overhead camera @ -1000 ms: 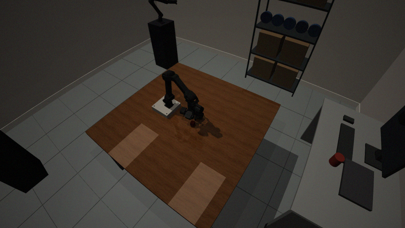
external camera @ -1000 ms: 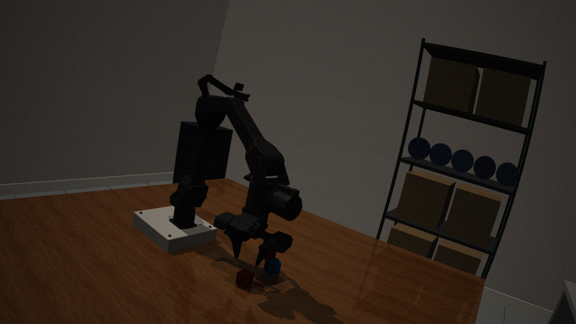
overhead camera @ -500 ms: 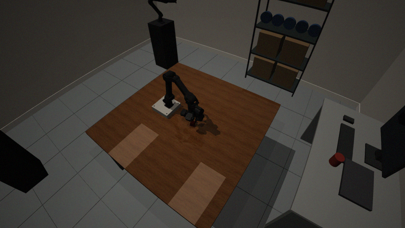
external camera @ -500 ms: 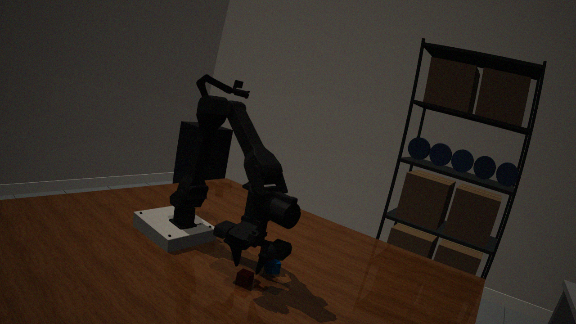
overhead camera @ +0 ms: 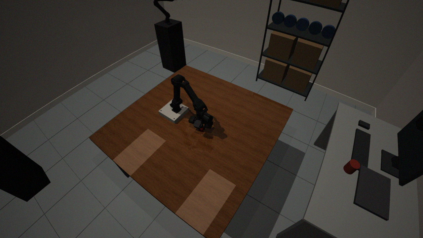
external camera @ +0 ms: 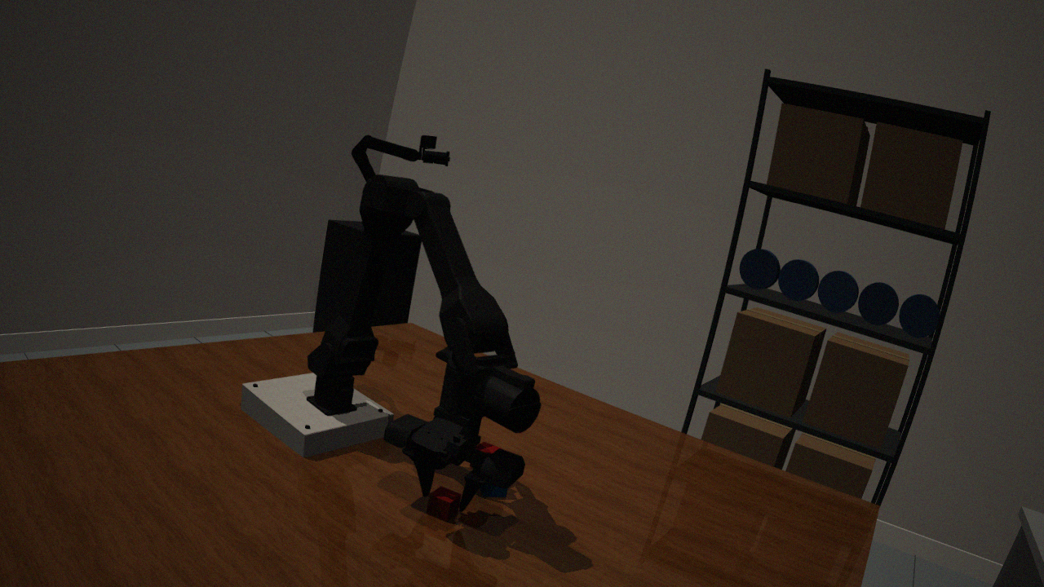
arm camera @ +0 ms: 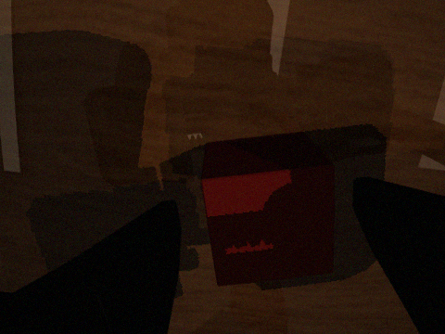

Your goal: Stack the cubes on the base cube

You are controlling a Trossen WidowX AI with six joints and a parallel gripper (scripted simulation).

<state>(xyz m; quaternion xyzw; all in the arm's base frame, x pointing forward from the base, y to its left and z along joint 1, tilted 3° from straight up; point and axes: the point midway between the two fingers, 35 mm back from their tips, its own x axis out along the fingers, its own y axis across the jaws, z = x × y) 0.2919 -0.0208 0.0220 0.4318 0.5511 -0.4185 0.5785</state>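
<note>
Now: gripper tip 10 mm past the blue cube and 120 mm to the right of it.
</note>
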